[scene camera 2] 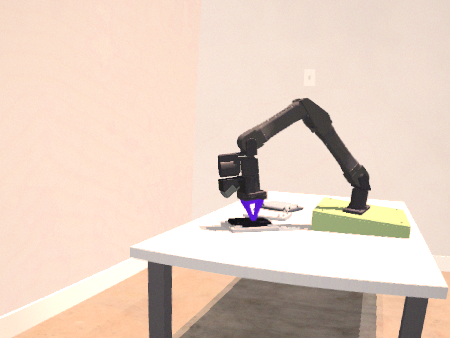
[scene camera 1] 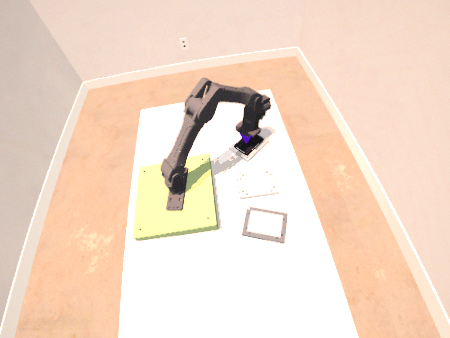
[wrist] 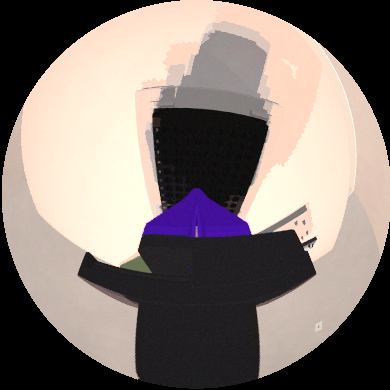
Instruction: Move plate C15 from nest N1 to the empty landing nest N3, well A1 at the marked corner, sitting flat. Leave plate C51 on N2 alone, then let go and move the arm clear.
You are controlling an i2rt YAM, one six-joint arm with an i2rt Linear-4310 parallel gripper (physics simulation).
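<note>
A black well plate (scene camera 1: 254, 146) (scene camera 2: 236, 222) (wrist: 210, 150) lies on a pale nest (scene camera 1: 247, 158) (scene camera 2: 252, 229) at the far end of the row; its label and marked corner cannot be read. My gripper (scene camera 1: 246, 142) (scene camera 2: 253, 219) (wrist: 195, 193) points down over the plate. Its purple fingers are shut, tips together, with nothing between them, at or just above the plate's top. A white nest with small pegs (scene camera 1: 258, 195) (scene camera 2: 283, 217) is in the middle; whether a pale plate sits in it cannot be told. A dark grey frame-shaped nest (scene camera 1: 264, 239) stands at the other end, its inside white.
The arm's base stands on a raised yellow-green block (scene camera 1: 150, 220) (scene camera 2: 362, 226) (wrist: 135, 264) beside the row of nests, on a white table (scene camera 1: 225, 285) (scene camera 2: 260, 255). The arm arches from the block to the far nest. The table's long edge runs beyond the nests.
</note>
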